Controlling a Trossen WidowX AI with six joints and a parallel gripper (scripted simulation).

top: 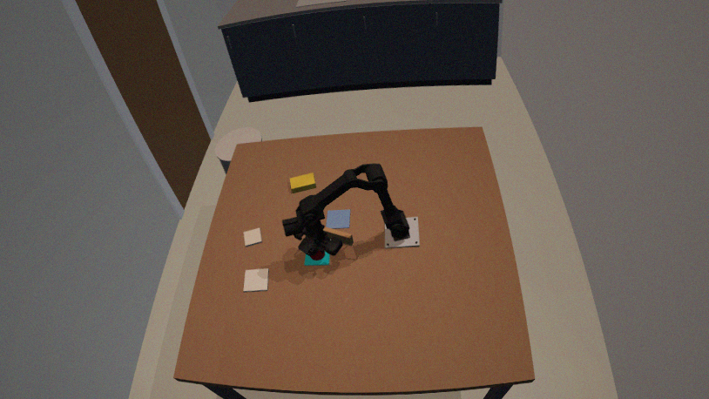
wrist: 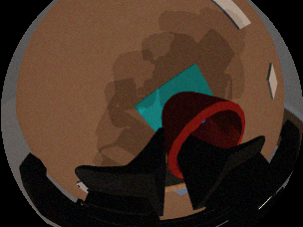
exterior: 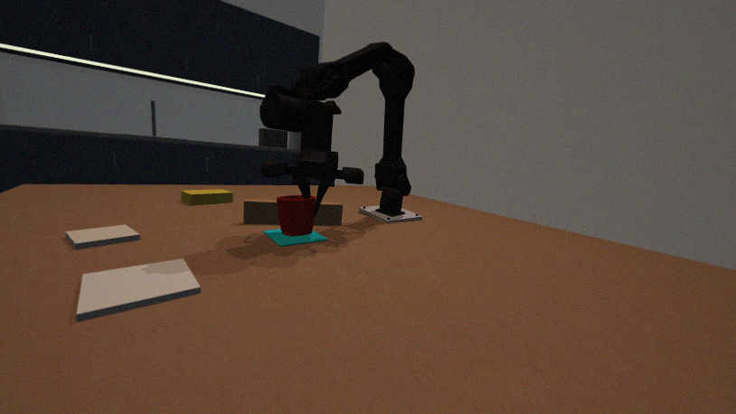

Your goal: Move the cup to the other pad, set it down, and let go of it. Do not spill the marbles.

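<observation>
Now: the red cup 20 mm to the right of my gripper tip and 20 mm ahead of it. From my gripper tip the other things lie so: teal pad 50 mm below, 20 mm to the right, 20 mm ahead; then low wooden bar 100 mm to the right, 30 mm below, 30 mm behind.
</observation>
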